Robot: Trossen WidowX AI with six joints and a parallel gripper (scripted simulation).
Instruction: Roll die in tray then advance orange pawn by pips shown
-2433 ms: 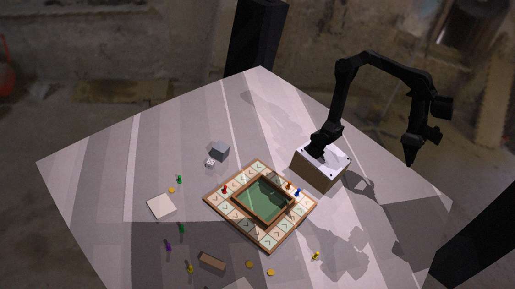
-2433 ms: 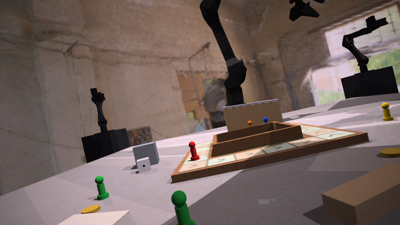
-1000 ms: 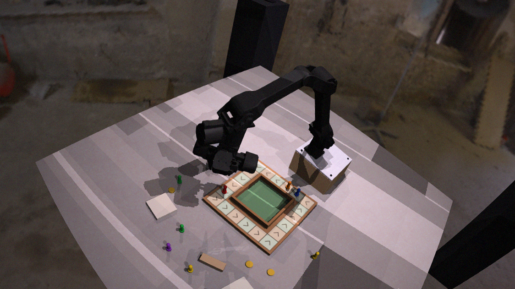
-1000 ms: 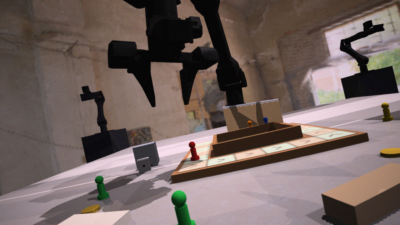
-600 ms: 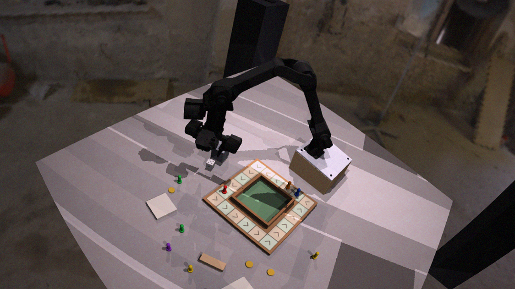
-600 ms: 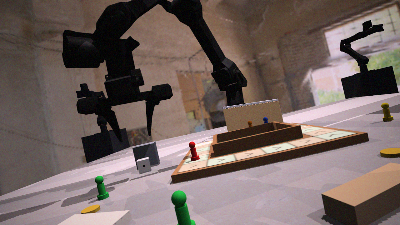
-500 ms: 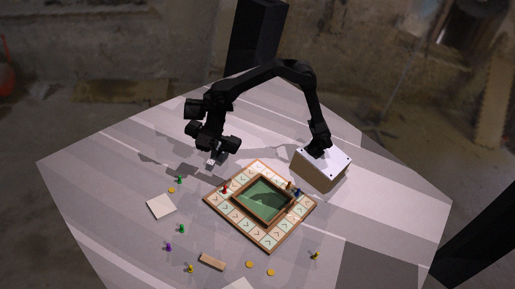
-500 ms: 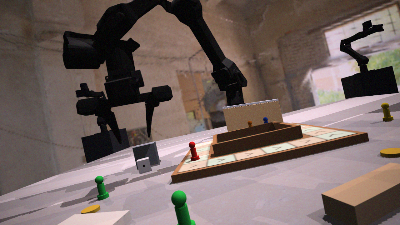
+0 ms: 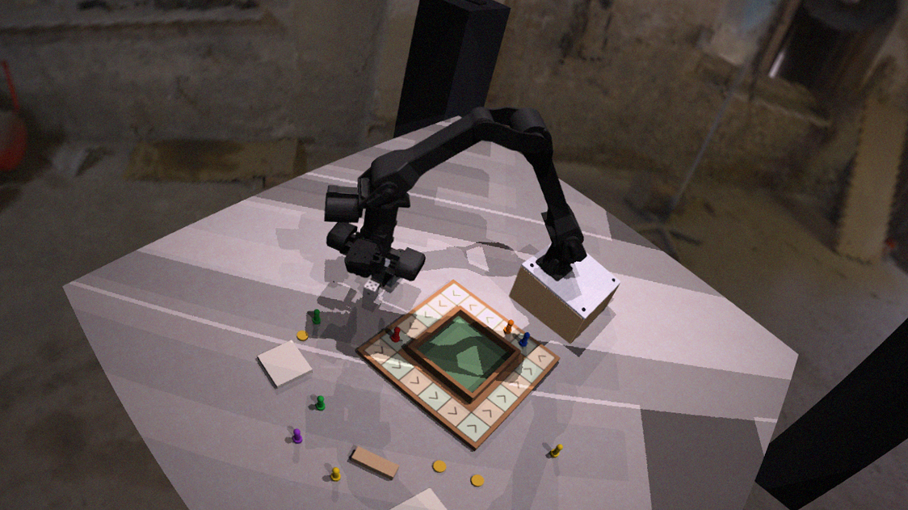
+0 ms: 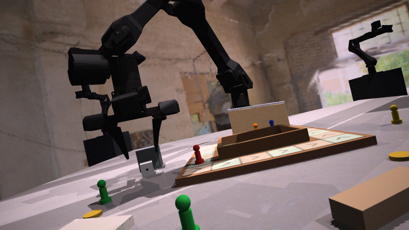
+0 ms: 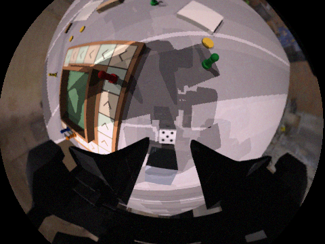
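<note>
Now: gripper tip 30 mm above the die. The rest, counted from my gripper tip: grey cube 70 mm behind, 20 mm to the right, 20 mm below; then red pawn 40 mm ahead, 130 mm to the left, 10 mm below; then green tray 30 mm behind, 230 mm to the left, 30 mm below.
</note>
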